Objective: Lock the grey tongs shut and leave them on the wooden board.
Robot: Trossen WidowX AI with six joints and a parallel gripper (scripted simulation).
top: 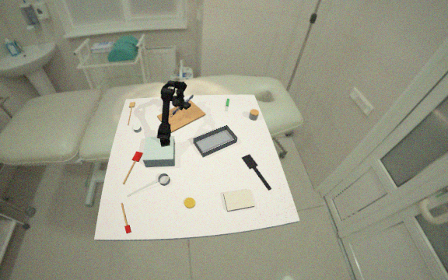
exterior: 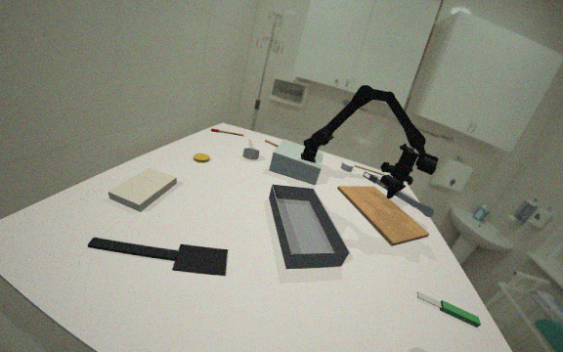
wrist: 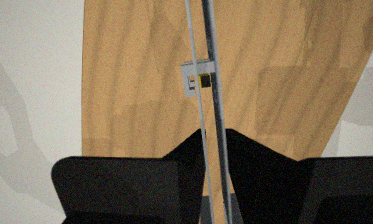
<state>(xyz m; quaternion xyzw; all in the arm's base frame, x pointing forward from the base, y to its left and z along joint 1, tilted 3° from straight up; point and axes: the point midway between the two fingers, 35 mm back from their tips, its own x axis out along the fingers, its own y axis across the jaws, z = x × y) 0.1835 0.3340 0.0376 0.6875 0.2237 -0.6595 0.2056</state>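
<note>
Right now my gripper tip is 40 mm below the yellow slider, 30 mm to the left of it and 30 mm past it. The rest, counted from my gripper tip: wooden board: 60 mm below; then green-handled knife: 440 mm ahead, 60 mm below, 20 mm to the left; then roasting tin: 360 mm to the right, 190 mm ahead, 40 mm below.
</note>
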